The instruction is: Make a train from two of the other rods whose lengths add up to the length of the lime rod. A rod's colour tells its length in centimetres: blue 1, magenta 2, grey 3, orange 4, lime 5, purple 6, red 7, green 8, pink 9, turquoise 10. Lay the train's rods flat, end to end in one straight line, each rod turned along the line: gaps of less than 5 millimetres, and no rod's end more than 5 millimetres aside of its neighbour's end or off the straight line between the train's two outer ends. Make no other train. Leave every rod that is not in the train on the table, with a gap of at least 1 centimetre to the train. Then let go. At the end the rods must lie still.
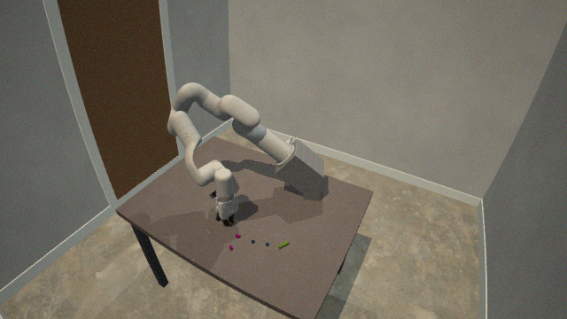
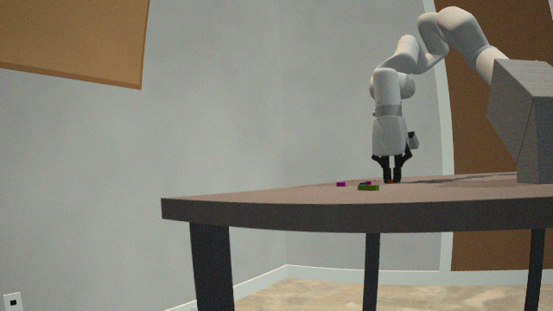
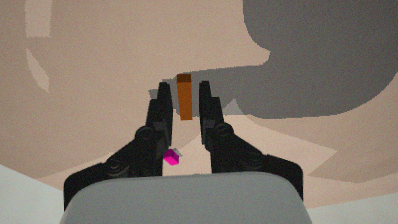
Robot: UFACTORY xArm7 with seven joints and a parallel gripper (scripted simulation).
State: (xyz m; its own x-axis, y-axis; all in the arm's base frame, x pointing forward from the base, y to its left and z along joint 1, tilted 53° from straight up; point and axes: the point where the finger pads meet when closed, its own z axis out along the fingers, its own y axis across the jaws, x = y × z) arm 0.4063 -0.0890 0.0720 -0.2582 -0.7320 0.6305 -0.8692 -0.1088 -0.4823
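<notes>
My gripper is now 2 cm above the orange rod. From my hand the other things lie so: lime rod: 1 cm behind, 28 cm to the left, 2 cm below.
</notes>
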